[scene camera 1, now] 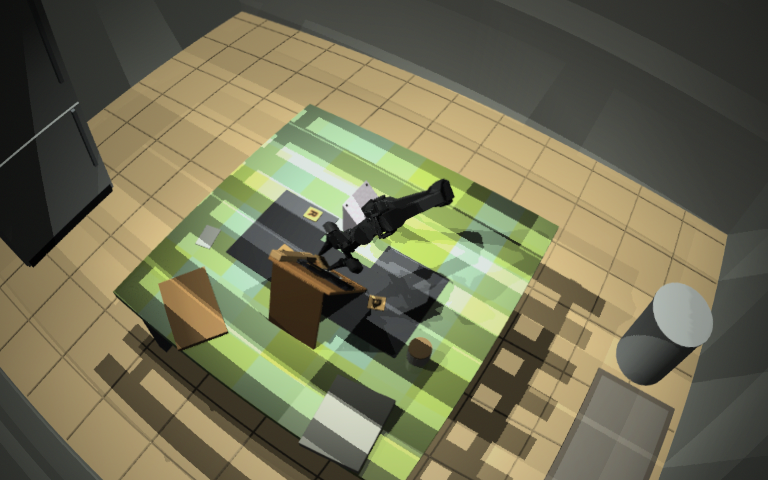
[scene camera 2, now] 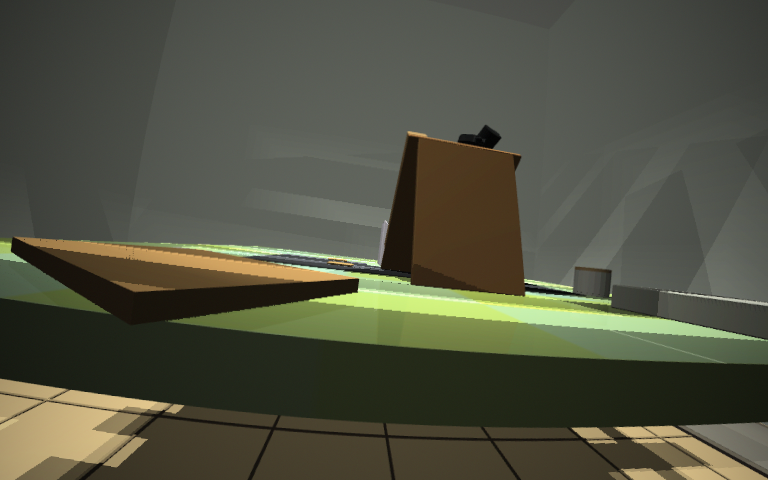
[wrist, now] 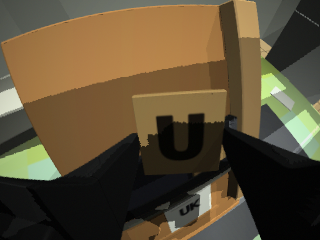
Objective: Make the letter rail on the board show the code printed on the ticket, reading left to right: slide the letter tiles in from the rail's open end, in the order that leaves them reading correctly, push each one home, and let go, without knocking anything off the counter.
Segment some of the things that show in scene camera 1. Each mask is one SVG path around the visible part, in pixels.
My gripper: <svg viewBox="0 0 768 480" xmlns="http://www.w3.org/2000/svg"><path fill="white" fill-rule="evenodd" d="M324 223L322 226L326 231L326 241L319 251L319 256L332 247L340 249L346 256L344 259L340 258L339 261L326 270L330 271L341 267L348 267L351 273L359 274L362 272L363 266L360 261L351 255L351 252L353 253L361 245L354 238L355 227L346 231L340 231L337 224L330 221Z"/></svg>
A brown slab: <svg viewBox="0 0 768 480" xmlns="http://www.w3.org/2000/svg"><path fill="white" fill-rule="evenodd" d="M204 266L158 284L168 321L179 351L199 345L204 341L207 342L215 337L218 338L226 333L229 334Z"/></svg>
